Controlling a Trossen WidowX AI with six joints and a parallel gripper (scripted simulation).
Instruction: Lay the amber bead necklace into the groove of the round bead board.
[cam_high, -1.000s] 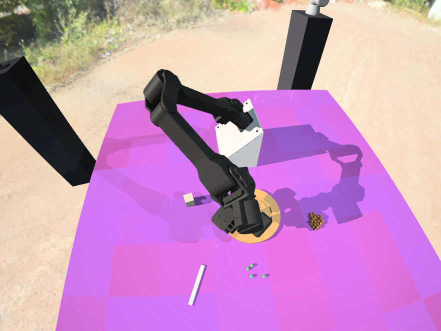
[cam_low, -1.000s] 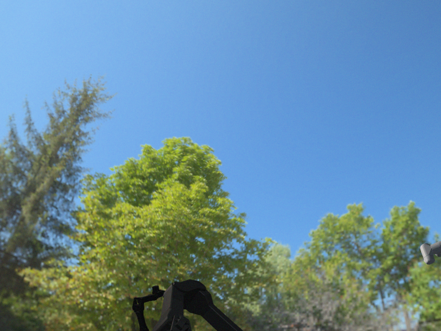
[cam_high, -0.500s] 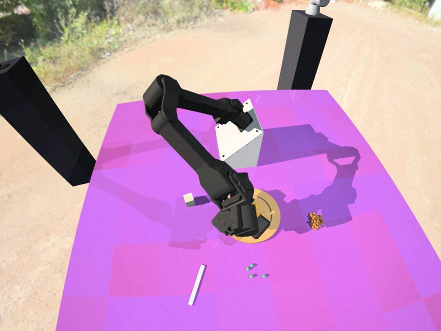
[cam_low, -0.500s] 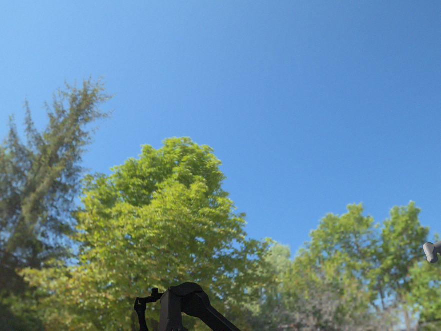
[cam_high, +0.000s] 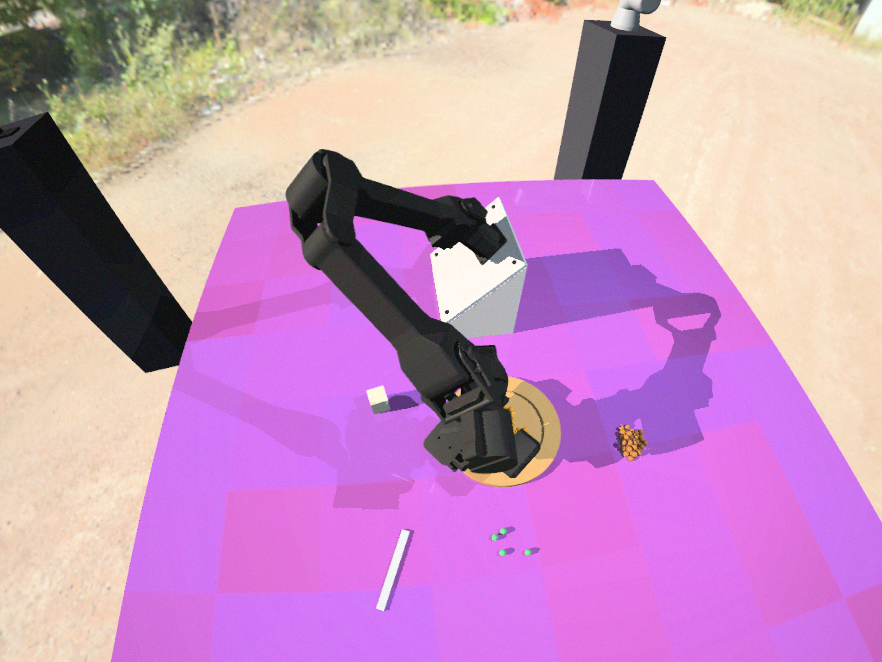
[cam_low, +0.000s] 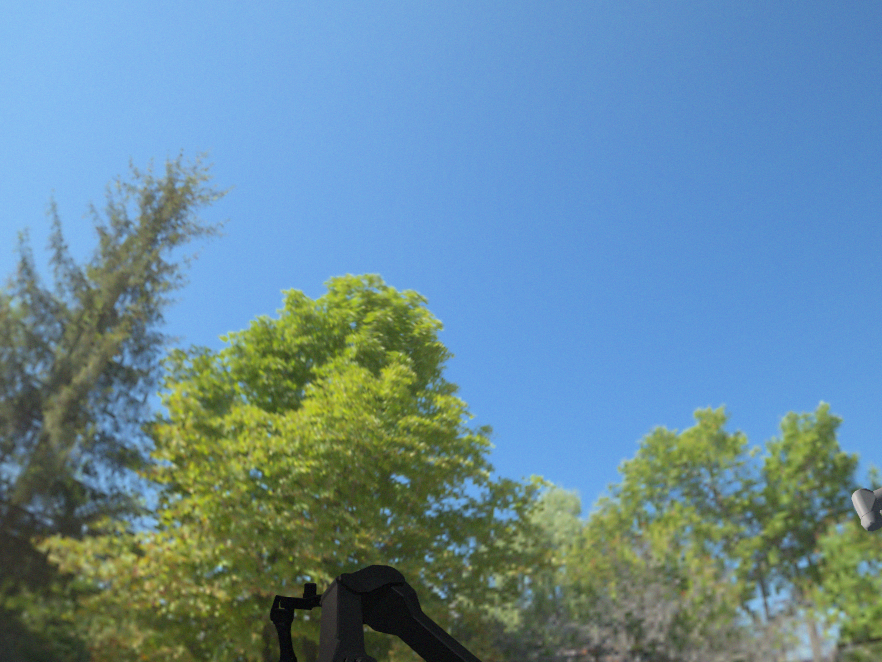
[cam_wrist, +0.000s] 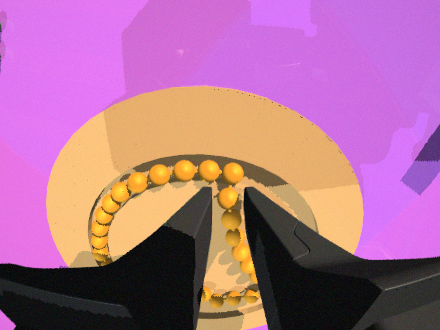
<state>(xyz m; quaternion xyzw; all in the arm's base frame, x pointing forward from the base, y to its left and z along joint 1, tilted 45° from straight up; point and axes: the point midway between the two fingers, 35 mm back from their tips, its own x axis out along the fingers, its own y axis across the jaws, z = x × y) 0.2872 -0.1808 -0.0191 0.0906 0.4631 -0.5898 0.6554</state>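
Right now my gripper tip is 50 mm to the right of the round tan bead board, 10 mm past it and 10 mm above it. From my gripper tip the other things lie so: small cream cube (140 mm to the right, 120 mm behind); then white bar (170 mm to the right, 160 mm ahead, 10 mm below).
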